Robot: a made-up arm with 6 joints.
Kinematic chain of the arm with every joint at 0, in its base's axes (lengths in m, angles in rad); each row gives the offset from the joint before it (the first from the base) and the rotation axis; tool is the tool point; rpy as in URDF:
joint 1: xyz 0 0 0.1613 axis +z
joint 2: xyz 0 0 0 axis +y
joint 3: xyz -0.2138 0 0.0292 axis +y
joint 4: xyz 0.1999 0 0.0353 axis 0.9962 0 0.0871
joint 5: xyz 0 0 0 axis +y
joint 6: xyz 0.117 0 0.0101 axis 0.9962 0 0.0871
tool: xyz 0 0 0 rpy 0 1.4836 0
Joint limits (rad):
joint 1: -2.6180..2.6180
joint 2: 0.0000..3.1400
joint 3: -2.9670..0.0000
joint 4: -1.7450..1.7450
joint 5: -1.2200..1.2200
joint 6: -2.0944..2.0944
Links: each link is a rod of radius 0.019 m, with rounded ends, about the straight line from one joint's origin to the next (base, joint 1, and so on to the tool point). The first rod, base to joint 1, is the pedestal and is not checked.
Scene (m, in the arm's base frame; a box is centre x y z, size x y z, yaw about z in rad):
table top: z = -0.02
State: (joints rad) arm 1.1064 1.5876 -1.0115 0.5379 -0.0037 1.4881
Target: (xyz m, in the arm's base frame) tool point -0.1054 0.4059 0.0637
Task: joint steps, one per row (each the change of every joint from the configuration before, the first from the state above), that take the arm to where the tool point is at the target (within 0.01 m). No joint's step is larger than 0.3 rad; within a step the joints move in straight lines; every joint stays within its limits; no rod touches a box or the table.
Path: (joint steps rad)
1: 0.2427 0.2820 -0.1745 -0.0070 -0.0226 0.0000
2: 0.2428 0.2820 -0.1744 -0.0069 -0.0226 0.0000
3: 0.2427 0.2819 -0.1745 -0.0070 -0.0226 0.0000

